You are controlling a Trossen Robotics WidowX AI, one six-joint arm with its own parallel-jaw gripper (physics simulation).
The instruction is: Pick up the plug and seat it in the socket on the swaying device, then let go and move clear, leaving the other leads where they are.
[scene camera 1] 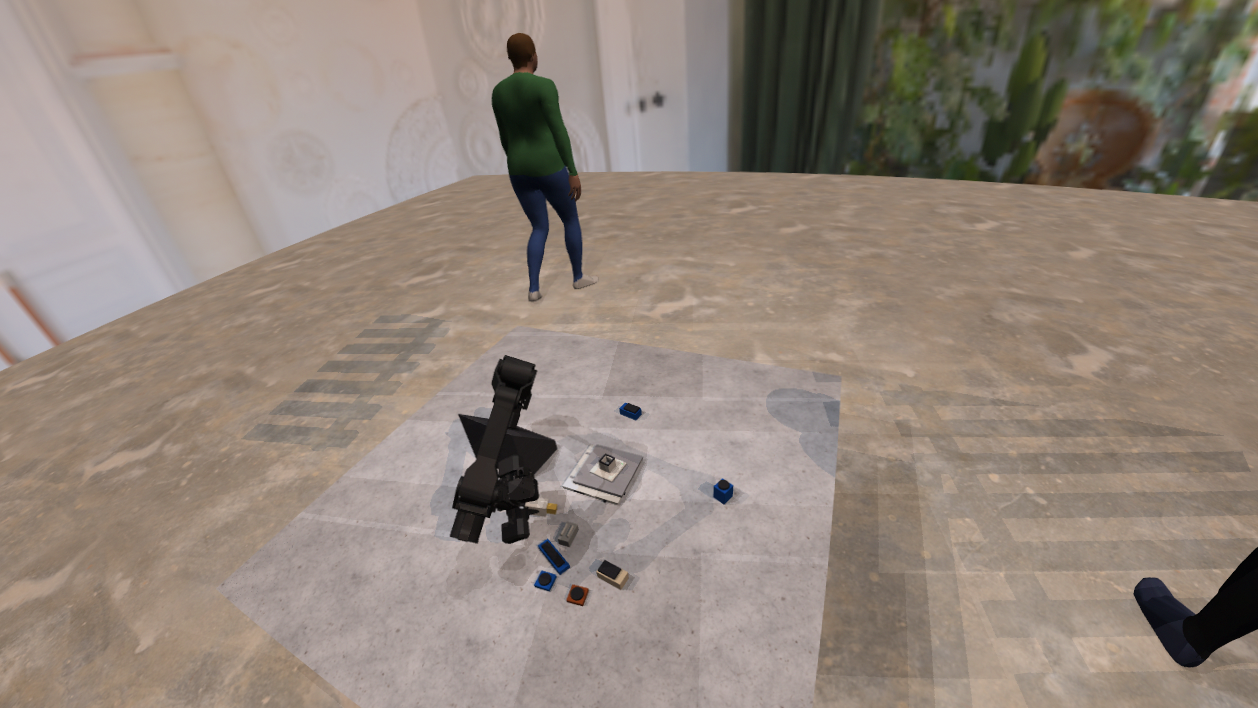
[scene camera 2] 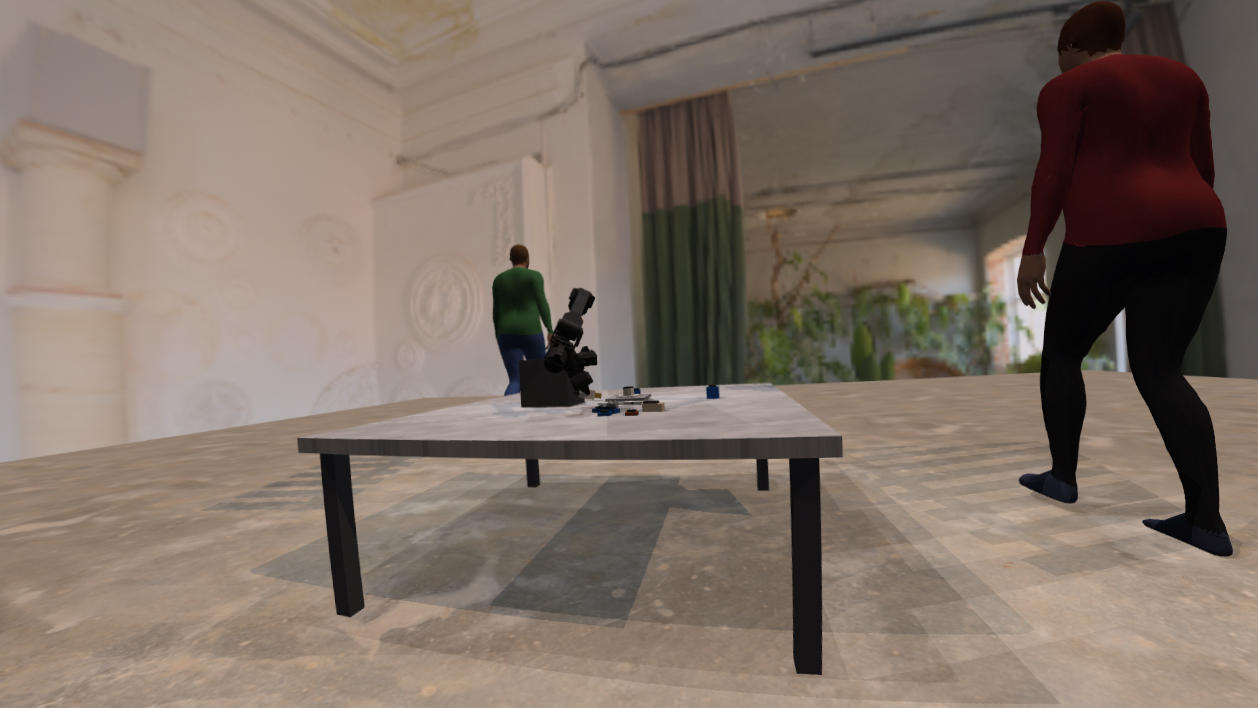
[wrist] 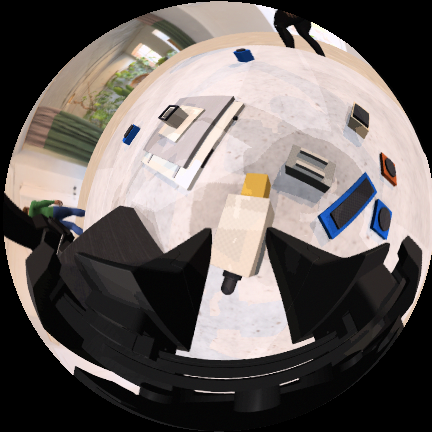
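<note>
The plug has a cream body, a yellow tip and a short black stub at its back end. My gripper is shut on the plug's cream body, and the yellow tip points away from the fingers. The plug is held above the table. The device is a grey plate over a white base, to the right of the gripper in the first scene view. Its socket is a small grey box with a dark rim on a cream pad. The plug and socket are apart.
A grey slotted block lies near the plug. Beyond it are a long blue piece, a small blue piece, an orange piece and a beige block. Blue blocks stand farther off.
</note>
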